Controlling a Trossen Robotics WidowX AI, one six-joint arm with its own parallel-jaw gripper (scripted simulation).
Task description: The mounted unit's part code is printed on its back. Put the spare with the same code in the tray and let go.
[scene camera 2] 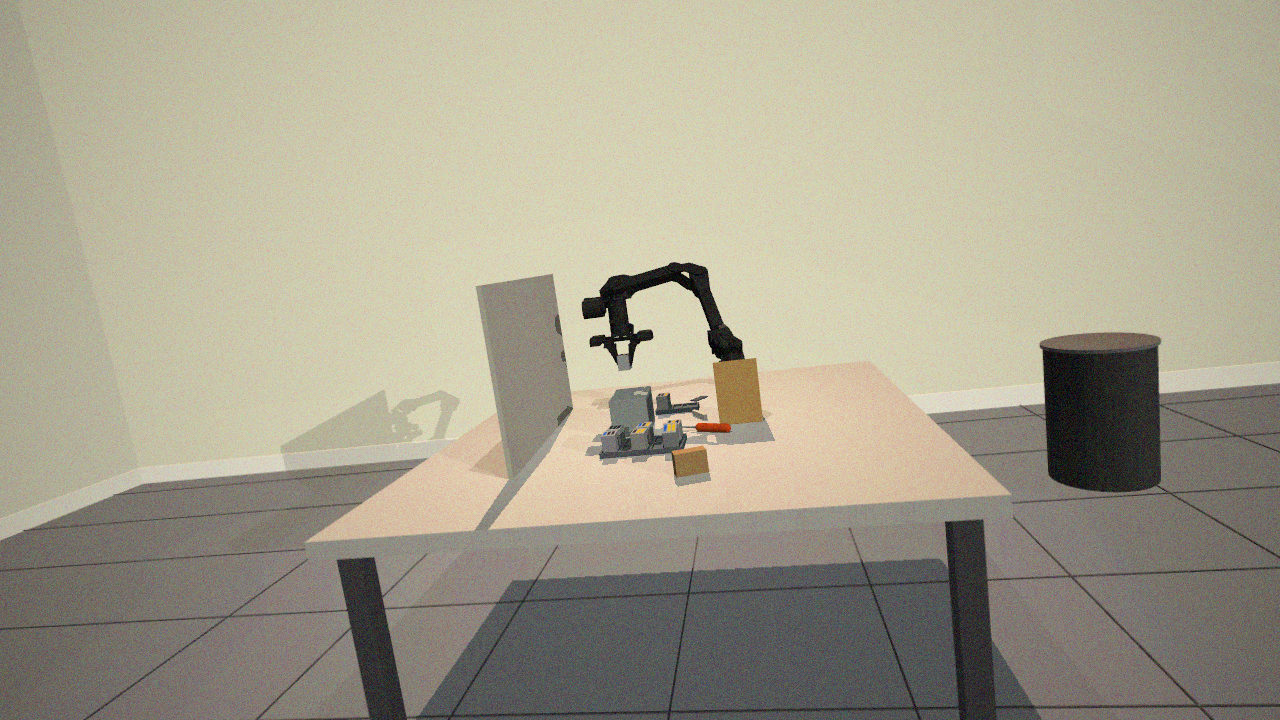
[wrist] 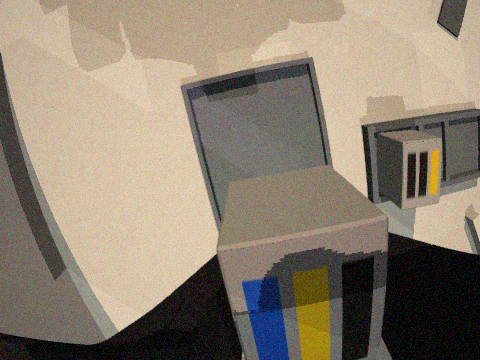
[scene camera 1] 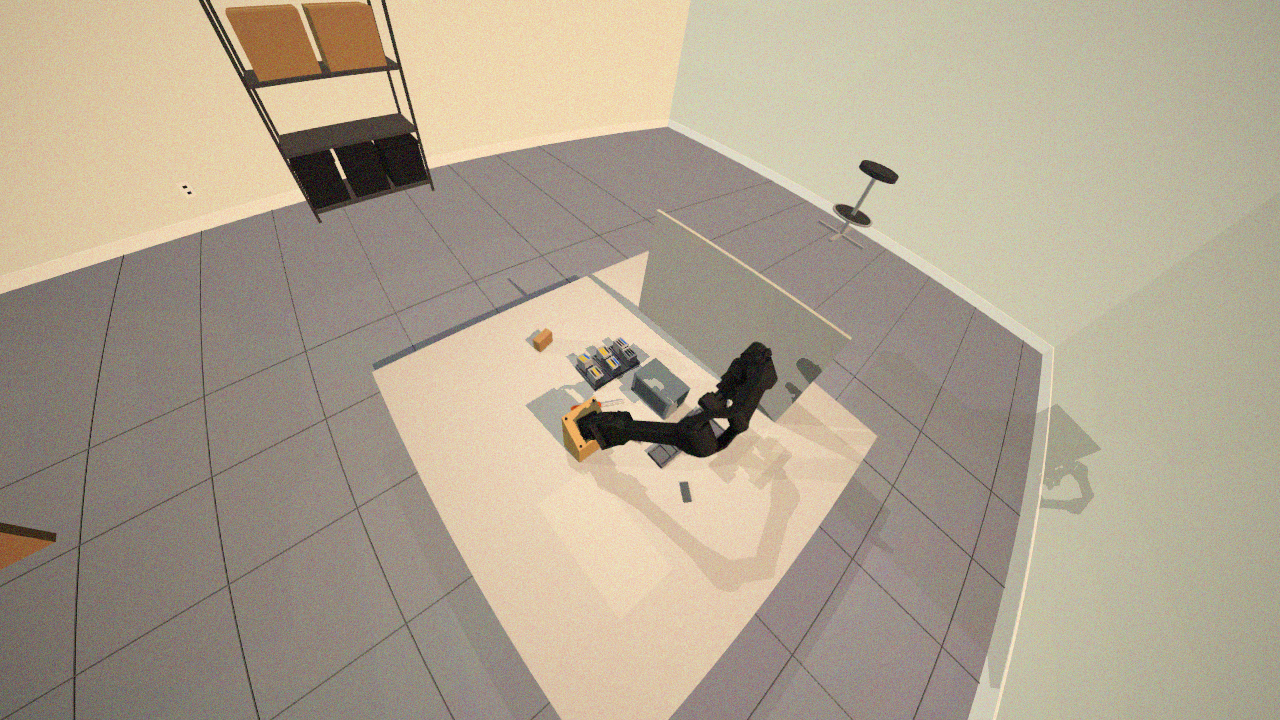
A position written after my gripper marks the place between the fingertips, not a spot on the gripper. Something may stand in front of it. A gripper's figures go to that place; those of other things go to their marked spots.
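There's a grey spare block (wrist: pixel 304 254) that's 0.06 m from the lens, and my gripper (wrist: pixel 292 248) is 0.10 m from the lens. A grey tray (wrist: pixel 266 120) sits 0.23 m from the lens. The grey spare block and a grey panel (wrist: pixel 48 306) have their marked spots 0.27 m apart, and the panel itself is 0.31 m from the lens.
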